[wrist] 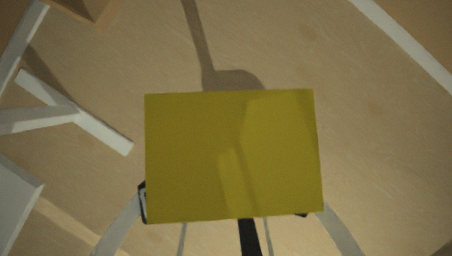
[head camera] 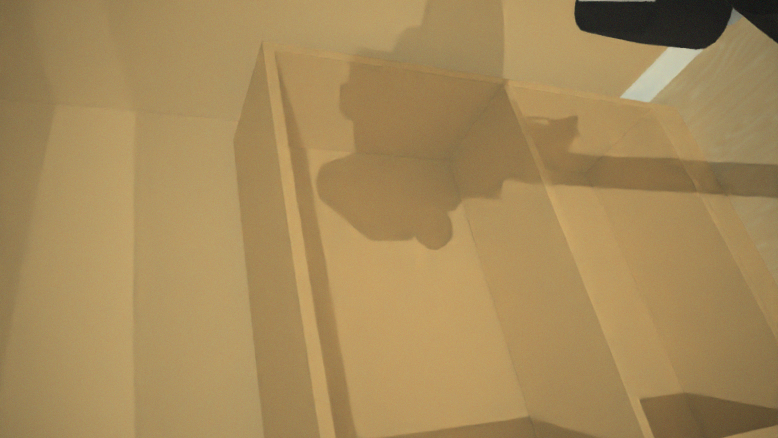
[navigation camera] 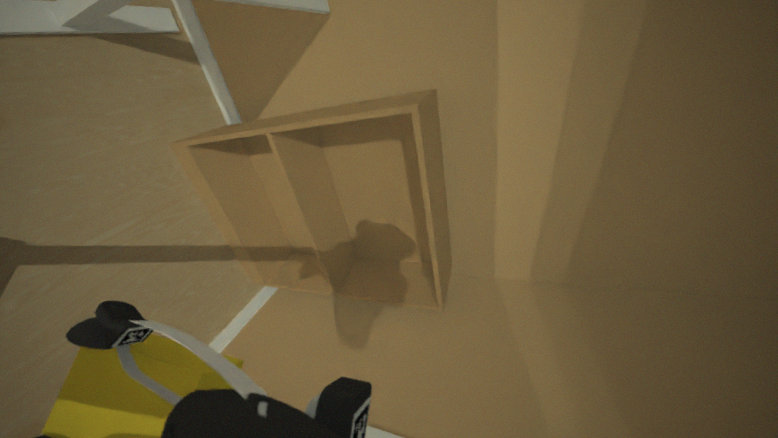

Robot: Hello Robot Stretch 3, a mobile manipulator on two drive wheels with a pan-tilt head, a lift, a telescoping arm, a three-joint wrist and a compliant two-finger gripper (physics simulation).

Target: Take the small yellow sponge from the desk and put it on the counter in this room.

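The yellow sponge (navigation camera: 81, 416) (wrist: 232, 155) is a flat-faced yellow block. It fills the middle of the wrist view and shows at the lower left of the navigation view. My gripper (navigation camera: 225, 365) (wrist: 223, 166) is shut on it, with dark fingertips at its two sides, largely hidden behind it in the wrist view. The sponge is held in the air above the wooden floor. Dark parts of the gripper show at the top right of the head view. A pale grey-white top (wrist: 15, 205), possibly the desk's, shows at the wrist view's lower left. I cannot identify the counter.
An open wooden shelf unit (head camera: 302, 244) (navigation camera: 427, 190) with two compartments stands against the tan wall (head camera: 190, 272) (navigation camera: 473, 190). White furniture legs (navigation camera: 206, 59) (wrist: 100, 131) stand beside it. A white baseboard (navigation camera: 244, 318) (wrist: 405, 42) runs along the wall. Robot shadows fall across the shelf.
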